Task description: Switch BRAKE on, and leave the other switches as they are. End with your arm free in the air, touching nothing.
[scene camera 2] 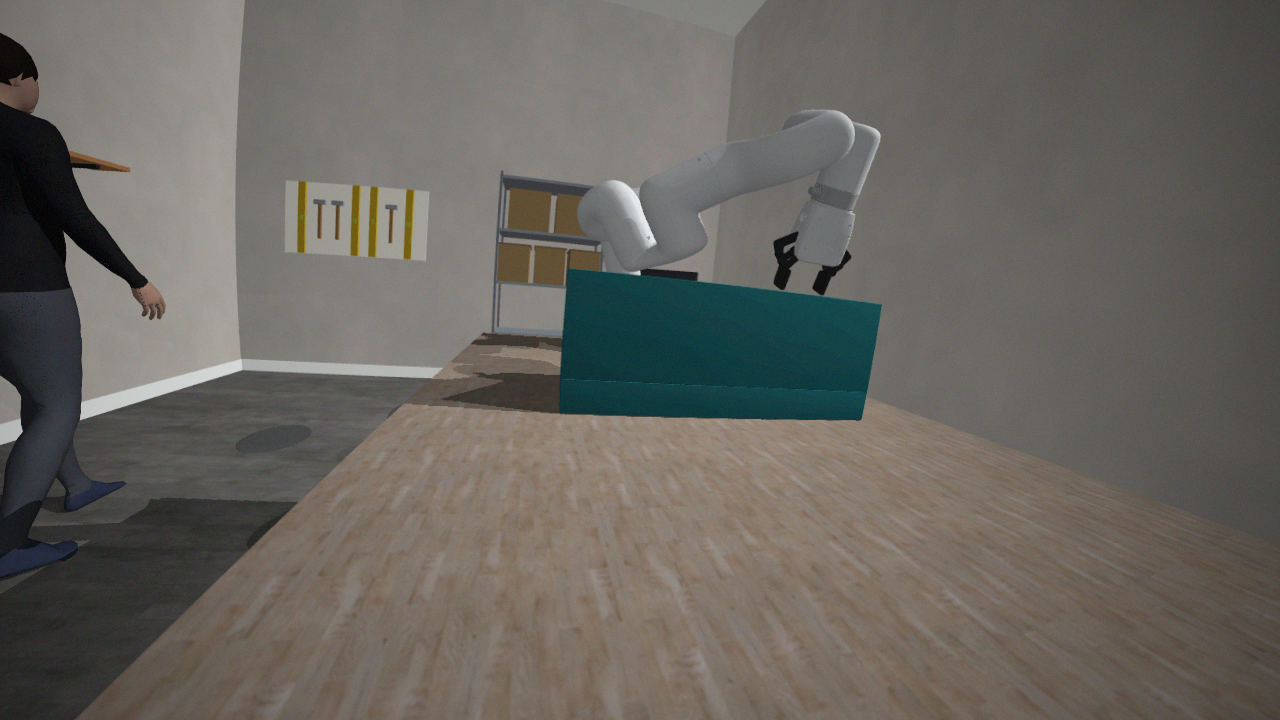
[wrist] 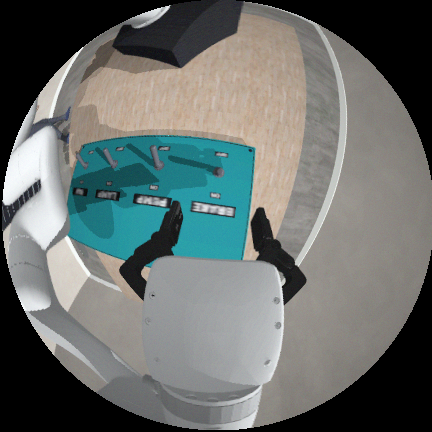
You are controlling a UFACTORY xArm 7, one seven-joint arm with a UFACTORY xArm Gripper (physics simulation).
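Places are measured from the arm's base along level axes (x ahead, y left, z up), in centimetres.
Pixels of known places: gripper, fingertip midpoint: (scene camera 2: 798, 289) (wrist: 217, 211).
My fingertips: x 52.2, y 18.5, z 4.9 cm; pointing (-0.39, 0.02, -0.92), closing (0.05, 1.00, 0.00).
Note:
Behind a point stands the place of what it marks.
A teal switch panel (scene camera 2: 716, 344) @[x 64.2, y -4.9, z -5.1 cm] (wrist: 210, 242) @[x 60.8, y 17.6, z 0.1 cm] stands on the table; its face is hidden in the scene view. In the wrist view the BRAKE lever (wrist: 218, 172) @[x 48.6, y 18.5, z -1.6 cm] shows nearly end-on between its OFF label (wrist: 221, 154) @[x 45.8, y 19.1, z -8.4 cm] and ON label (wrist: 215, 195) @[x 53.2, y 18.2, z -4.2 cm], unlike its neighbours. The PUMP lever (wrist: 156, 157) @[x 46.1, y 7.3, z -4.5 cm], LAMP lever (wrist: 110, 158) @[x 44.9, y -4.5, z -4.8 cm] and leftmost lever (wrist: 82, 160) @[x 43.2, y -16.4, z -5.0 cm] lean towards their upper, OFF side. The leftmost name plate is too small to read. My gripper (scene camera 2: 801, 286) @[x 52.2, y 18.5, z 4.9 cm] (wrist: 217, 211) @[x 52.2, y 18.5, z 4.9 cm] is open and empty, raised above the panel, its fingers apart and clear of the levers.
The wooden table (scene camera 2: 671, 555) @[x 93.0, y -22.5, z -16.2 cm] (wrist: 215, 95) @[x 29.7, y 17.2, z -16.2 cm] carries the panel. A dark block (wrist: 200, 35) @[x 12.0, y 13.0, z -8.8 cm] stands beyond the panel in the wrist view. A person (scene camera 2: 35, 214) stands left of the table. A shelf rack (scene camera 2: 497, 268) with boxes is at the back; a wall is on the right.

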